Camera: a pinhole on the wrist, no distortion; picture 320 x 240 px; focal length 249.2 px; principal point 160.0 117.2 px. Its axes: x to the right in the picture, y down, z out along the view. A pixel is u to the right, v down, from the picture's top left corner.
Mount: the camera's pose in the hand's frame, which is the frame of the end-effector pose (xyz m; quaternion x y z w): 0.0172 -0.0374 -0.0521 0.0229 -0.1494 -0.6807 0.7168
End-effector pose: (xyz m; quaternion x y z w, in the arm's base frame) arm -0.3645 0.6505 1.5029 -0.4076 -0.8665 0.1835 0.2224
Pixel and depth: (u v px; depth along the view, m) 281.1 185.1 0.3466
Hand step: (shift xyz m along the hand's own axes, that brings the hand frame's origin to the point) 0.0285 -0.1370 0.3318
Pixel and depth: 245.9 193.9 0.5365
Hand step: 0.0509 -0.1157 0.5327
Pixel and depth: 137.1 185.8 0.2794
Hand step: 0.0224 0.0410 0.2280
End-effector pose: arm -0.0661 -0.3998 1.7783 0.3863 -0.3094 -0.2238 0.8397
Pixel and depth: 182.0 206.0 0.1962
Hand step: 0.0373 -0.0159 0.1548
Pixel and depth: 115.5 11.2 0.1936
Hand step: -0.1111 0.0236 0.1069
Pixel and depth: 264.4 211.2 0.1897
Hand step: 0.0423 -0.0780 0.1604
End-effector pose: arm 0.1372 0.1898 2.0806 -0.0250 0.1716 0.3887 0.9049
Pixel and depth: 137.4 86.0 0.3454
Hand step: -0.1103 0.0492 0.2616
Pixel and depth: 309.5 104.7 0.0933
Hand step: -0.0086 -0.0768 0.0461
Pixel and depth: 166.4 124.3 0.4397
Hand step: -0.0782 0.0274 0.3725
